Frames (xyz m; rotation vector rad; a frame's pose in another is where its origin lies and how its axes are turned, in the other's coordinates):
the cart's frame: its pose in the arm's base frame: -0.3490 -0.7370 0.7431 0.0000 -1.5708 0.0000
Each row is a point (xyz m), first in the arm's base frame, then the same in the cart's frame.
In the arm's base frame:
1: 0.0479 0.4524 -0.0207
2: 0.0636 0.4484 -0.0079
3: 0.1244 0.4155 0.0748
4: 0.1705 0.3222 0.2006
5: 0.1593 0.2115 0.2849
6: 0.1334 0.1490 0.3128
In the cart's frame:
1: -0.7638 1.1894 -0.3969
2: -0.7510 1.1854 -0.4126
3: -0.6683 1.1525 -0.4734
4: -0.5425 1.0592 -0.5195
5: -0.4582 0.9485 -0.5083
6: -0.4303 0.8860 -0.4824

